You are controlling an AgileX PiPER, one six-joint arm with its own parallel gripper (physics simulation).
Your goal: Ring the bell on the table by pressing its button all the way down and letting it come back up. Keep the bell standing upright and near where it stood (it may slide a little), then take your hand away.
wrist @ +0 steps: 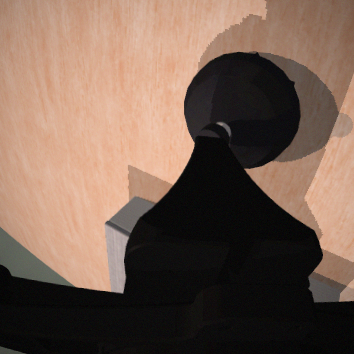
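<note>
The bell (250, 95) is a dark round dome in the upper middle right of the wrist view, standing upright on the table. Its small button (225, 128) shows as a light rim and a dark cap just beyond the fingertips. My gripper (207, 153) is shut, its dark fingers together in one tapering shape. The fingertips overlap the button's near side in this view and hide part of it and of the dome's lower left edge. Whether the tips touch the button cannot be told.
A grey block (131, 216) shows at the left of the fingers, partly hidden by them. Another grey surface (327, 288) shows at the lower right behind the gripper. The wooden table (90, 100) carries shadows around the bell, and its edge runs across the lower left.
</note>
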